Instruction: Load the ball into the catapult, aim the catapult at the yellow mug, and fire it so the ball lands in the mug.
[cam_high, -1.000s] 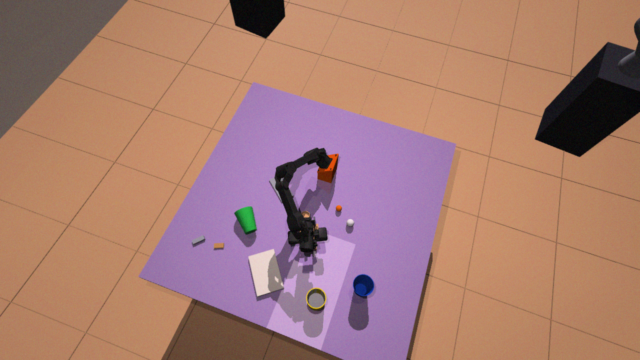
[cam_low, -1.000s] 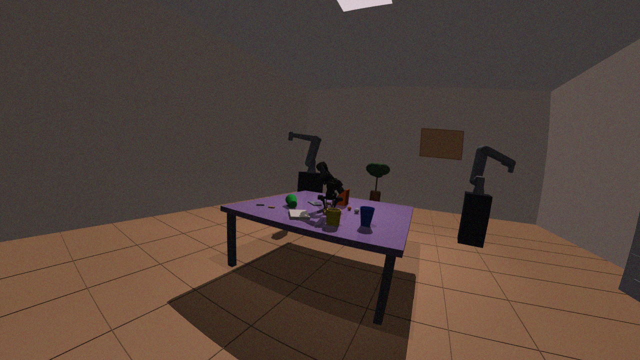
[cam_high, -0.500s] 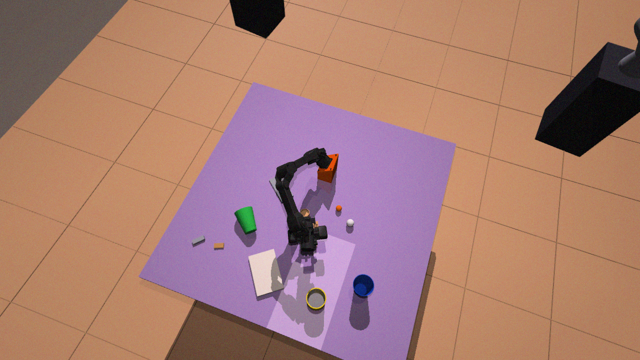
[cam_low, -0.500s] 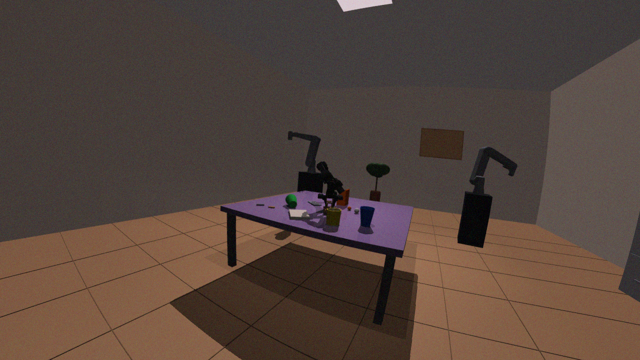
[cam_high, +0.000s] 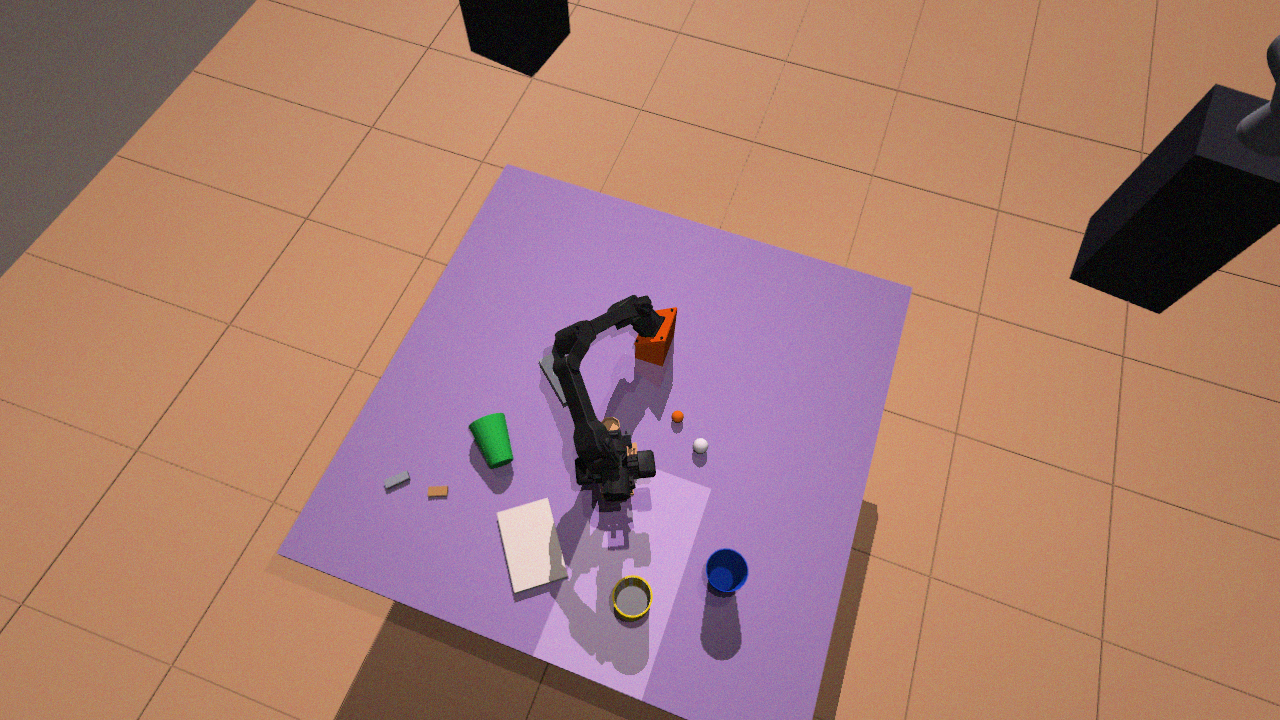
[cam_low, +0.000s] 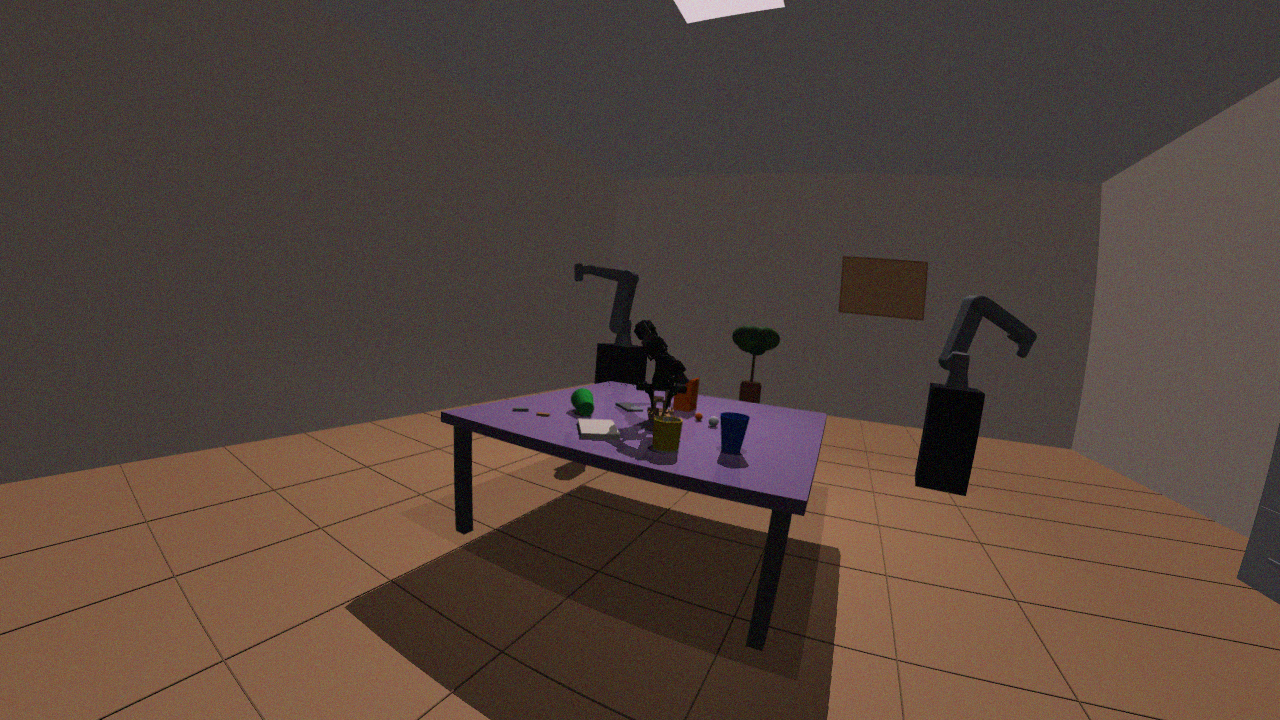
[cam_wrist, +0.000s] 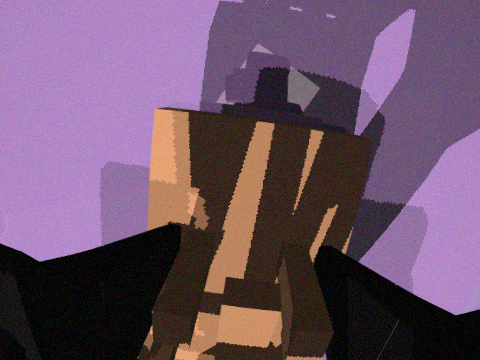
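My gripper tip is now 24 cm past the orange ball, 5 cm to the right of it and 5 cm above it. From my gripper tip the other things lie so: white ball (19 cm behind, 14 cm to the left, 5 cm below); then tan wooden catapult (6 cm behind, 3 cm to the right, 2 cm above); then white slab (23 cm ahead, 11 cm to the right, 6 cm below).
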